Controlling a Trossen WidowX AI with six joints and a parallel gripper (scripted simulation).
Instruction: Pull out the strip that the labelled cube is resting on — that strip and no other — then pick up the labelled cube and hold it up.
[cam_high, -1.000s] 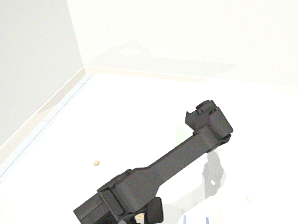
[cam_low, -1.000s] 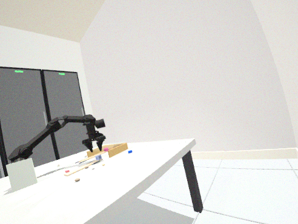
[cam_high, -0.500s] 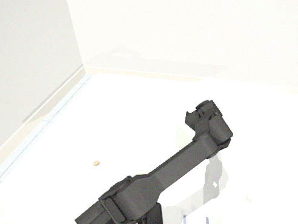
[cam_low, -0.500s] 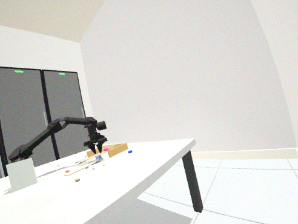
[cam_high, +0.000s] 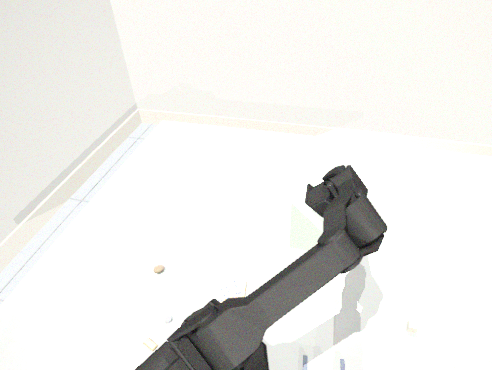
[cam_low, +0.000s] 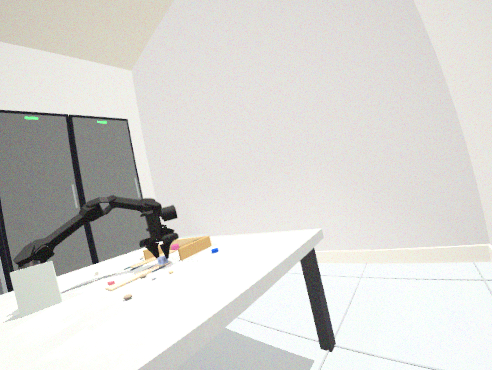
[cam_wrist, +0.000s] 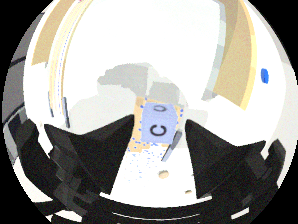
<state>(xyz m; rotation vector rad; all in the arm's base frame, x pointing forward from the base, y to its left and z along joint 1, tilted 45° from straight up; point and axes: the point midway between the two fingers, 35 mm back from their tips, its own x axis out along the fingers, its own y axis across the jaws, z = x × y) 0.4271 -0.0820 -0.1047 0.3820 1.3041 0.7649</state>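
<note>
Now: the labelled cube right at my gripper tip. Also, from my gripper tip: blue block: 170 mm to the right, 150 mm ahead, 20 mm below.
</note>
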